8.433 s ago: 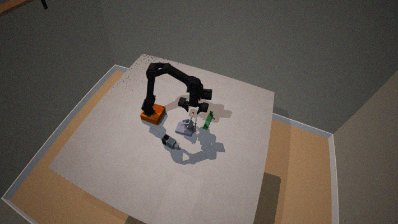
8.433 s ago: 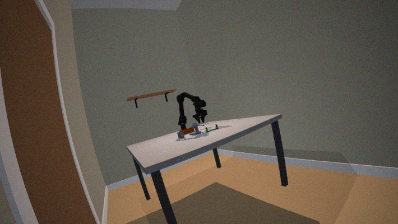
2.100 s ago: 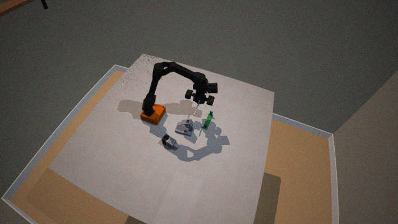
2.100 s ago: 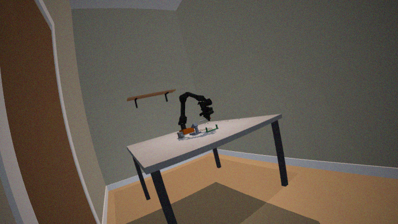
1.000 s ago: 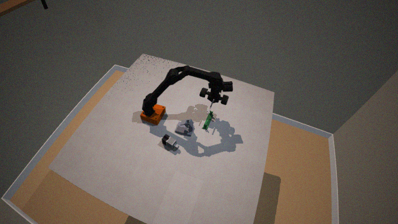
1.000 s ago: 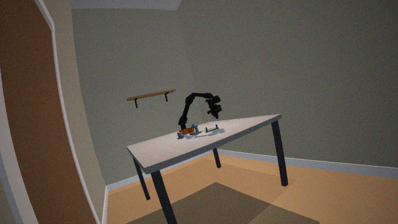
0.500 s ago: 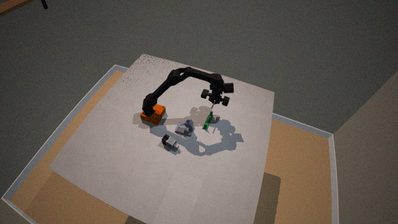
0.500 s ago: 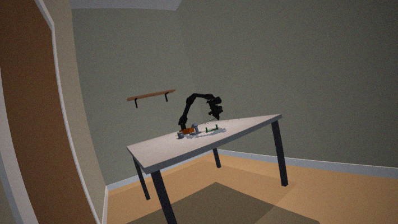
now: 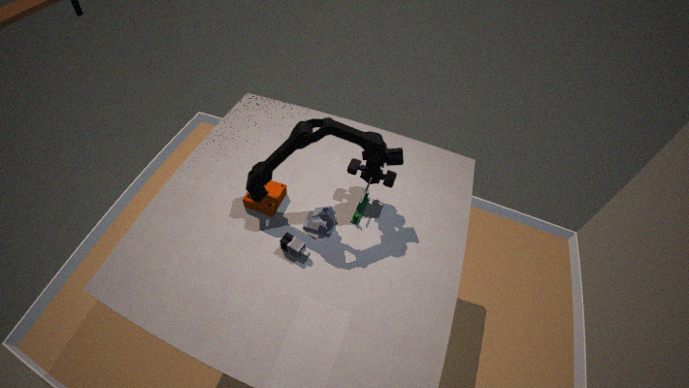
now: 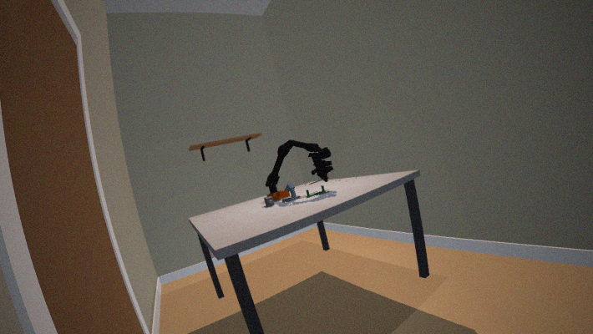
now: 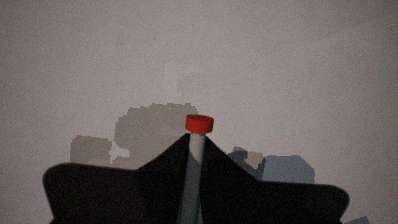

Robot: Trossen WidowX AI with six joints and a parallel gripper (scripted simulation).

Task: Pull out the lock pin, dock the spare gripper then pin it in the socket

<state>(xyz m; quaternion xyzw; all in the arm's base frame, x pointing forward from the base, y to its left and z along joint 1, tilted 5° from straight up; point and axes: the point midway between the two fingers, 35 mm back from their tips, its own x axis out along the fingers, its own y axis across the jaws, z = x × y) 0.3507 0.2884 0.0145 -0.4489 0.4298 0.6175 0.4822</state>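
Right now my gripper tip is 2 cm short of the green pin rest, 10 cm to the left of it and 4 cm above it. From my gripper tip the other things lie so: spare gripper 9 cm behind, 40 cm to the right, 3 cm below; then mount 7 cm behind, 24 cm to the right, 1 cm below.
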